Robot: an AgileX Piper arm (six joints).
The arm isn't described. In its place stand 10 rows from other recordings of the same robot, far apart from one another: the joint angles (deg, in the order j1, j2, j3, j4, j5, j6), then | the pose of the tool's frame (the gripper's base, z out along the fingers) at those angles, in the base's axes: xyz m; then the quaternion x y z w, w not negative.
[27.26 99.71 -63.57 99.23 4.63 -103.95] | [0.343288, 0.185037, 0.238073, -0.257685, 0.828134, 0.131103, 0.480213]
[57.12 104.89 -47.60 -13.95 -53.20 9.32] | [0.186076, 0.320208, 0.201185, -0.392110, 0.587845, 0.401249, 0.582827]
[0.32 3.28 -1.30 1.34 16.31 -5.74] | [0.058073, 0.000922, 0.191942, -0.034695, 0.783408, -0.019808, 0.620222]
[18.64 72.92 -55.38 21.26 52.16 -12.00] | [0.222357, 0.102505, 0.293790, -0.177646, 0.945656, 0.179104, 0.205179]
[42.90 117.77 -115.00 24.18 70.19 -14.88] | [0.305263, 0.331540, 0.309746, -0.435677, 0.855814, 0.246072, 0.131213]
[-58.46 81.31 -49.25 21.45 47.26 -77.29] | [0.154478, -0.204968, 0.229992, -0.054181, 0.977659, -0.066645, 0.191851]
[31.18 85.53 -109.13 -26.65 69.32 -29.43] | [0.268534, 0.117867, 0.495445, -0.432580, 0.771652, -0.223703, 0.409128]
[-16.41 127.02 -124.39 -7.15 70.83 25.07] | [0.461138, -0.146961, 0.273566, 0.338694, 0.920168, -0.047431, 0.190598]
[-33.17 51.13 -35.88 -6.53 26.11 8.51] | [0.145522, -0.100559, 0.290403, 0.284893, 0.844917, -0.140580, 0.430335]
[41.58 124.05 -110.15 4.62 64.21 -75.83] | [0.345490, 0.315348, 0.231459, -0.838314, 0.523666, -0.006432, 0.151534]
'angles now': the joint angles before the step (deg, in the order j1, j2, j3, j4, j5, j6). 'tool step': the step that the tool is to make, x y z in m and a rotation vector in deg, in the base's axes. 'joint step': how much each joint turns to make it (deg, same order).
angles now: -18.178, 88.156, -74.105, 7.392, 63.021, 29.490
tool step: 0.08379, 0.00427, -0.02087, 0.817, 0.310, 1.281
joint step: 4.537, 16.760, -16.717, -0.390, 0.087, 3.522
